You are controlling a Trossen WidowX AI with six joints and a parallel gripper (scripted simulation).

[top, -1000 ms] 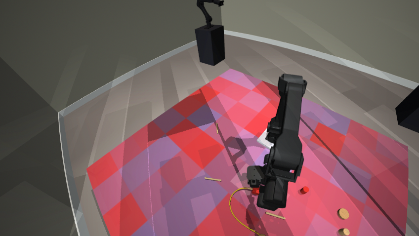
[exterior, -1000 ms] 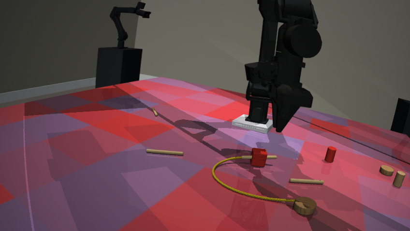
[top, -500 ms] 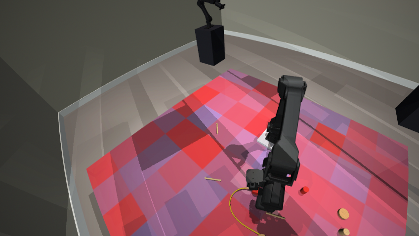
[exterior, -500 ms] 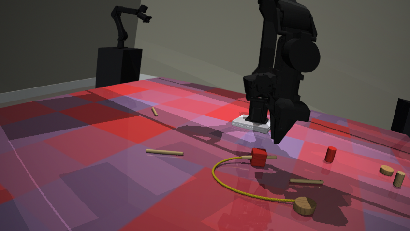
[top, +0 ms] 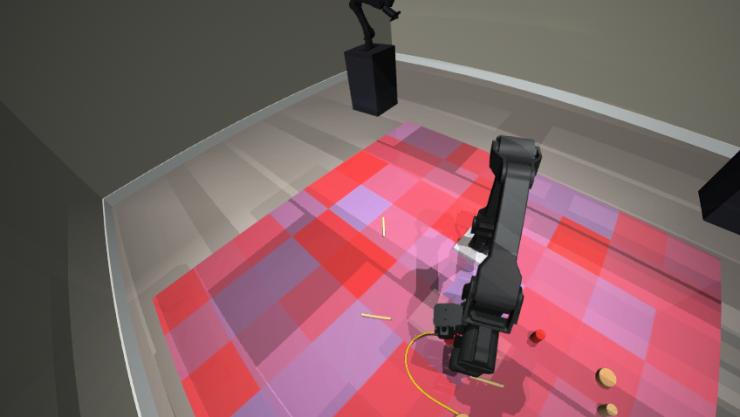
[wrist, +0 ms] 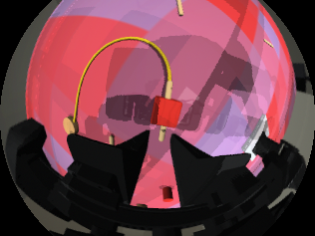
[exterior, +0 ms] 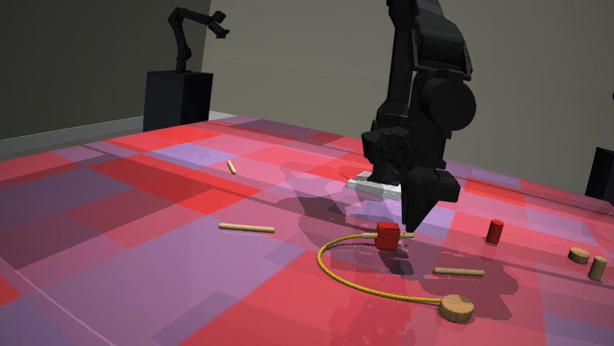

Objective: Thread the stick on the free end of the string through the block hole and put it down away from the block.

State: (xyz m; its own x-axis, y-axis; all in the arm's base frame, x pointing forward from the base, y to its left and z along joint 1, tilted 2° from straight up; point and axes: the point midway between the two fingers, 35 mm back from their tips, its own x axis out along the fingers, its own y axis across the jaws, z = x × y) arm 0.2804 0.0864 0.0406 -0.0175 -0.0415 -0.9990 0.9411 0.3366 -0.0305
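Right now my gripper tip is 10 mm short of the red block, 30 mm to the left of it and 10 mm above it. The rest, counted from my gripper tip: red cylinder: 110 mm behind, 150 mm to the left, 10 mm below; thin wooden stick: 10 mm ahead, 40 mm to the right, 20 mm below; round wooden button: 150 mm ahead, 90 mm to the left, 20 mm below.
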